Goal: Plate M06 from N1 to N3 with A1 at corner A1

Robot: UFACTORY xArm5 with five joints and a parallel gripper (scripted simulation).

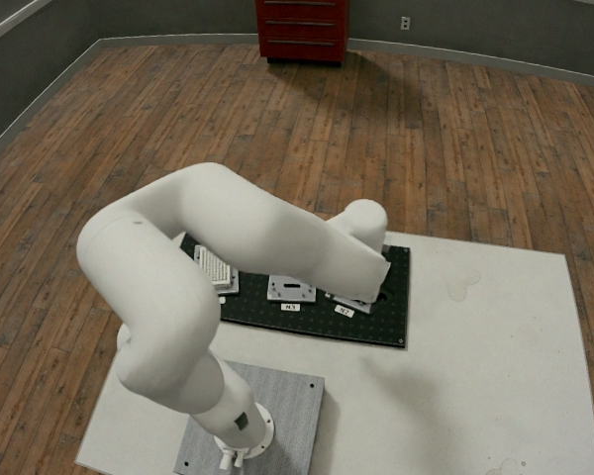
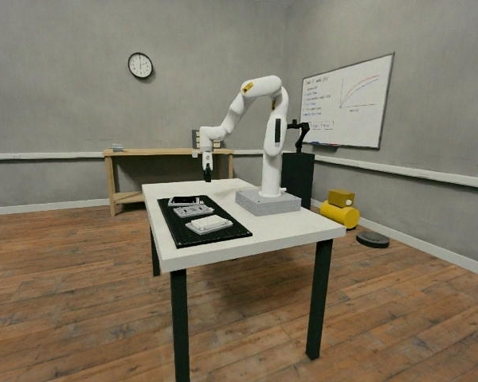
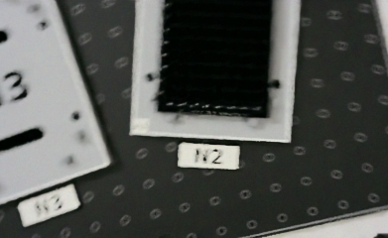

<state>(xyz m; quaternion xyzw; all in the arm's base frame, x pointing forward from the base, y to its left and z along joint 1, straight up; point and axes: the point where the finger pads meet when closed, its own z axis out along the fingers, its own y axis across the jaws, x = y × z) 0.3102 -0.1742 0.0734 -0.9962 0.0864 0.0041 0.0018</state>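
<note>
Right now my hand is 100 mm short of the white plate M06, 370 mm to the right of it and 110 mm above it. From my hand the other things lie so: nest N1: 100 mm ahead, 370 mm to the left, 130 mm below; then nest N3: 120 mm ahead, 160 mm to the left, 130 mm below; then black plate M09: 130 mm ahead, 10 mm to the right, 110 mm below.
</note>
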